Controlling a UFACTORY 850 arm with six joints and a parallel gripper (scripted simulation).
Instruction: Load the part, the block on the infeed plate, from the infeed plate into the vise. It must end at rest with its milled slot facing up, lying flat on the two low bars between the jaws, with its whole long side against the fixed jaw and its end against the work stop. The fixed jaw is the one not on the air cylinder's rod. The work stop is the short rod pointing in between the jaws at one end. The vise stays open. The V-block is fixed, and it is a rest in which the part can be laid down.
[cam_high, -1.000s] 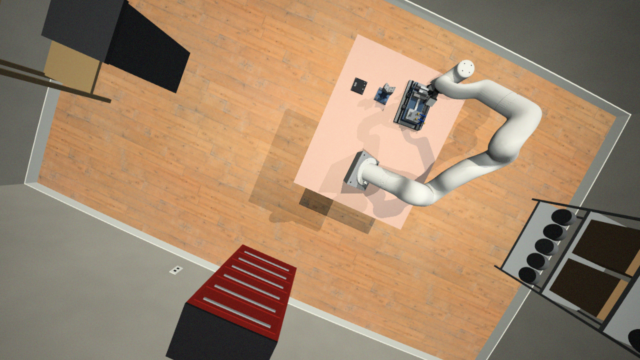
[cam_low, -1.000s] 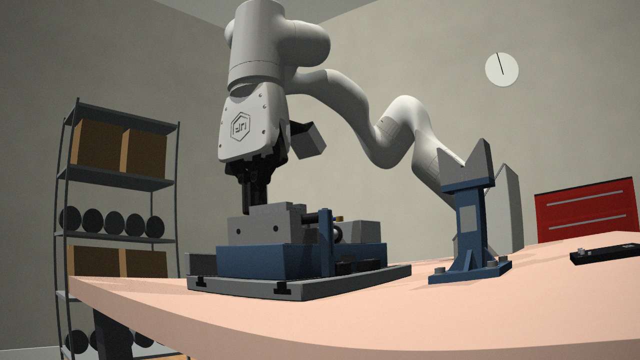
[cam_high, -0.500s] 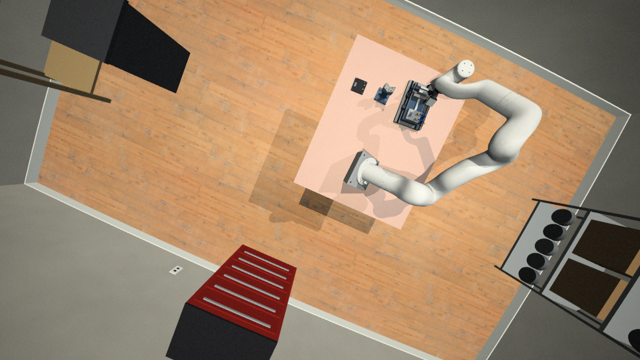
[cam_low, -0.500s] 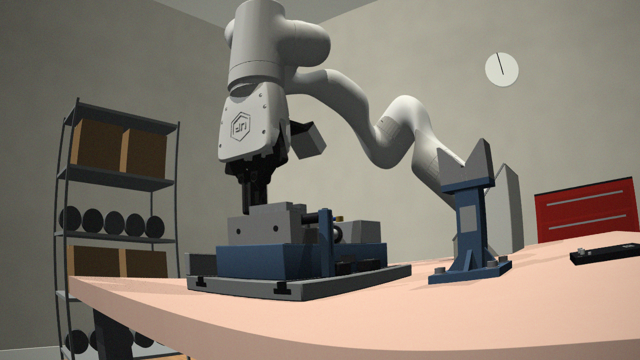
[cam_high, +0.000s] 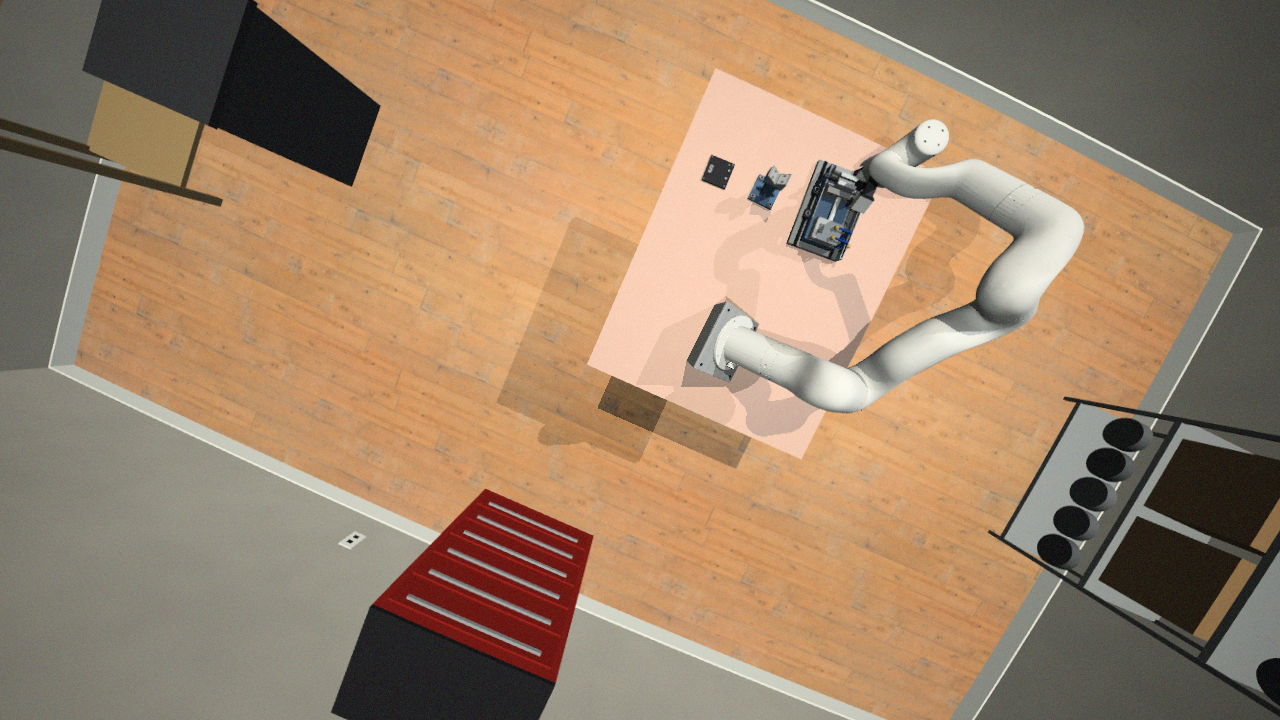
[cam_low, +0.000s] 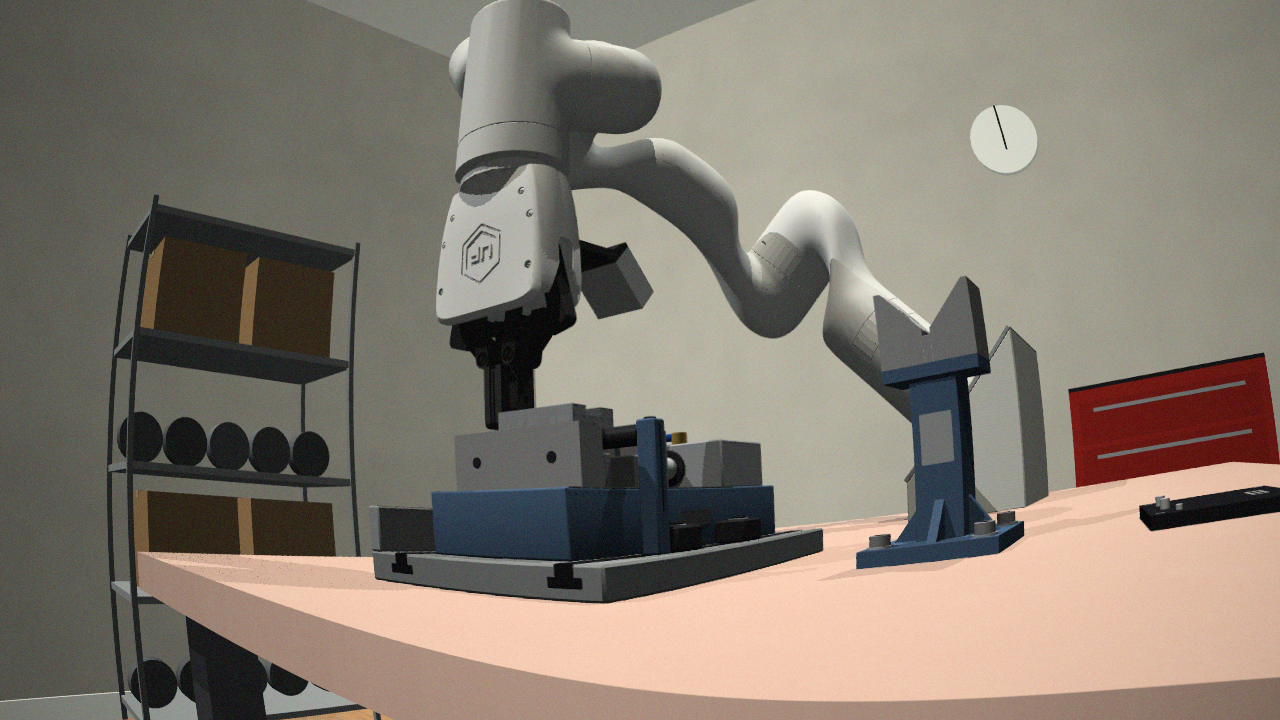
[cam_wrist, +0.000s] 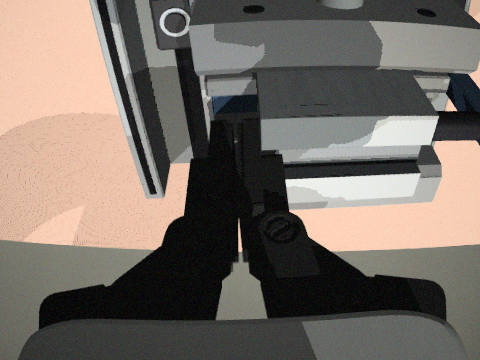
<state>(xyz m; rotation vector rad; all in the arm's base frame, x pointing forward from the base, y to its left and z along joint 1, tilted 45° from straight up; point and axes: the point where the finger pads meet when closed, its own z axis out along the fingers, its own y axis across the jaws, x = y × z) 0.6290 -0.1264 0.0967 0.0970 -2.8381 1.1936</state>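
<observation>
The part lies 4 cm to the left of my hand and 2 cm below it. The rest, counted from my hand: cylinder rod 9 cm behind, 4 cm below, 3 cm to the left; moving jaw 4 cm below, 4 cm behind, 3 cm to the left; work stop rod 8 cm to the left, 3 cm below, 1 cm behind.
</observation>
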